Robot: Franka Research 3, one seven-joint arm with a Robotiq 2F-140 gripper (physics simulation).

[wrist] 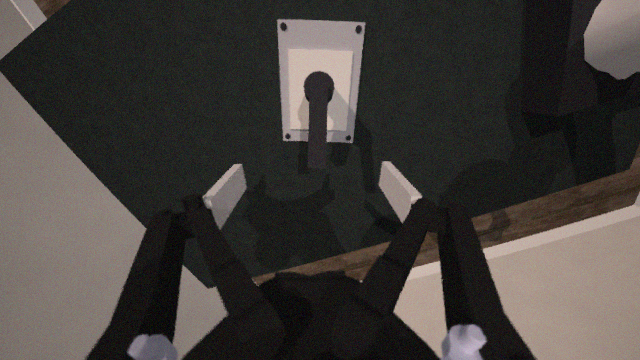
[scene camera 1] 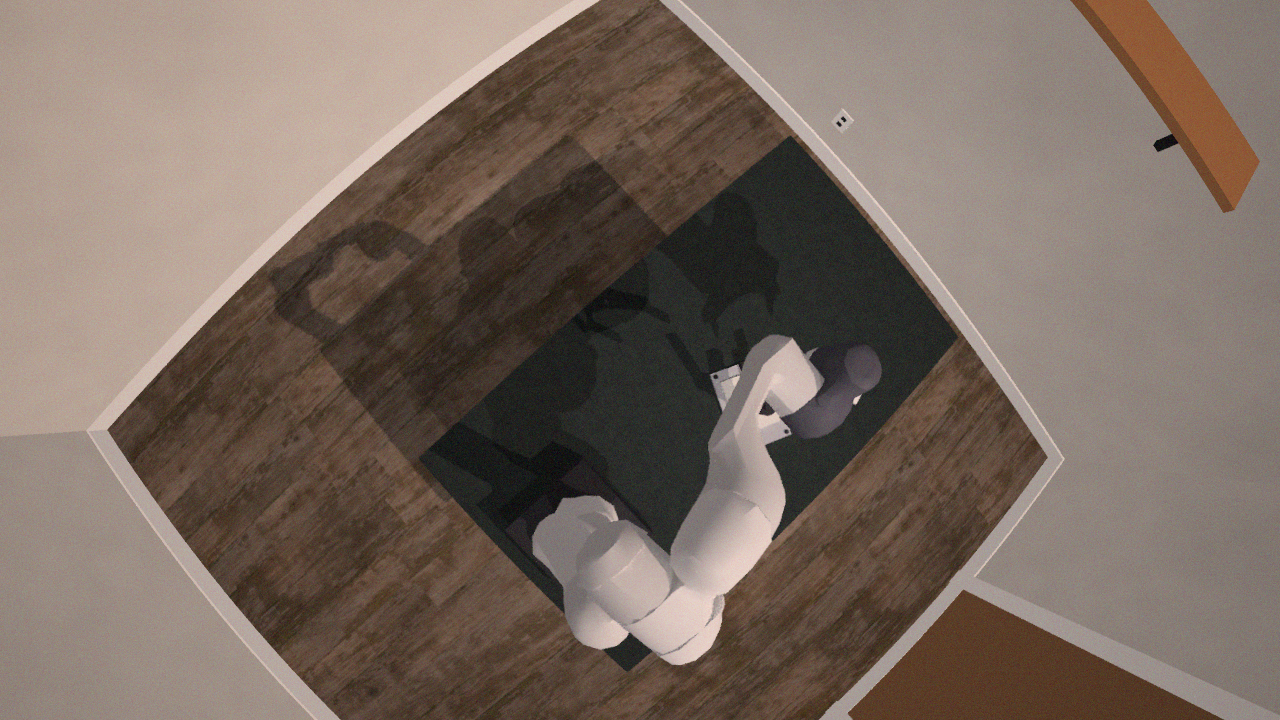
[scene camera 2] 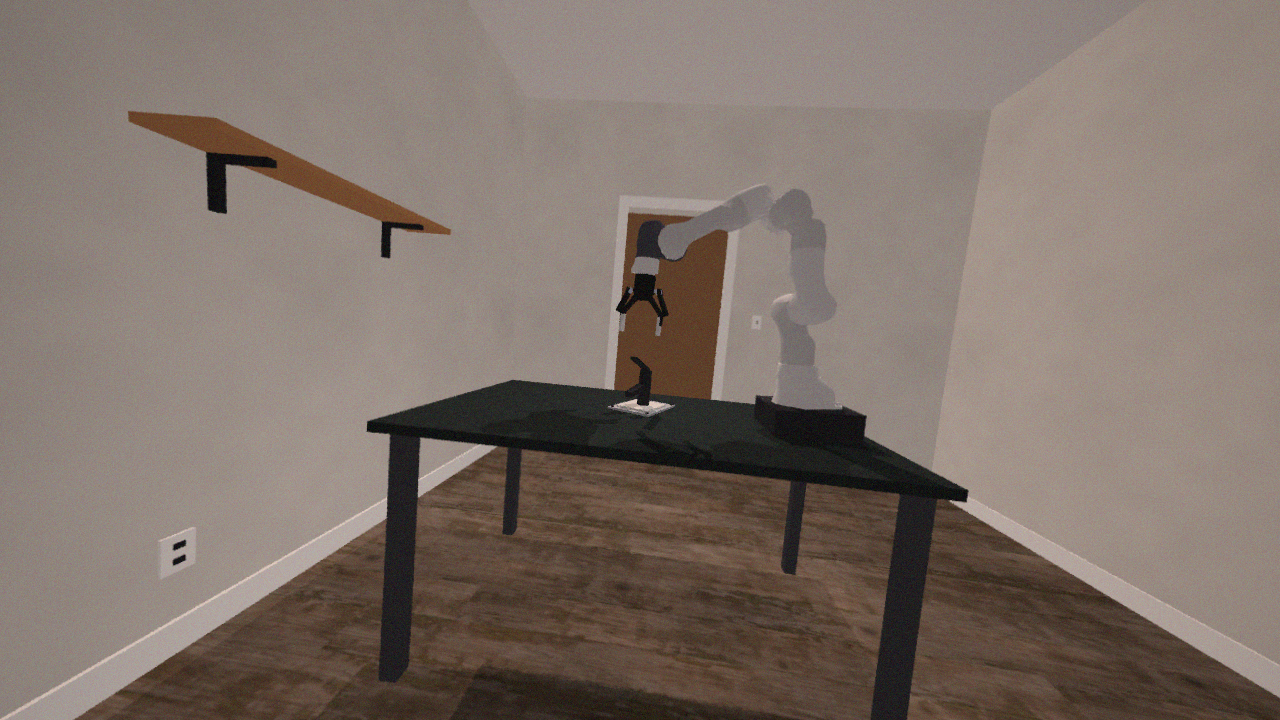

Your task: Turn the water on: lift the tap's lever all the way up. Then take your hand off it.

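The dark tap (scene camera 2: pixel 644 386) (wrist: pixel 319 86) stands upright on a white base plate (scene camera 1: pixel 775 431) (scene camera 2: pixel 626 409) (wrist: pixel 320 34). Its lever (scene camera 2: pixel 639 363) (wrist: pixel 317 132) sits on top and slants upward away from the body in scene camera 2. The spout shows lower on the same side there. My gripper (scene camera 2: pixel 640 327) (wrist: pixel 312 174) is wide open and empty, above the tap and apart from the lever. In the wrist view the lever's end lies ahead of the two white finger pads. In scene camera 1 the arm hides the gripper and most of the tap.
The dark table (scene camera 1: pixel 859 259) (scene camera 2: pixel 537 420) (wrist: pixel 150 100) carries the tap and the arm's black base (scene camera 2: pixel 810 420). The white arm (scene camera 1: pixel 729 528) (scene camera 2: pixel 805 259) reaches over the table. An orange-brown shelf (scene camera 1: pixel 1172 98) (scene camera 2: pixel 304 174) is fixed to the wall, away from the arm.
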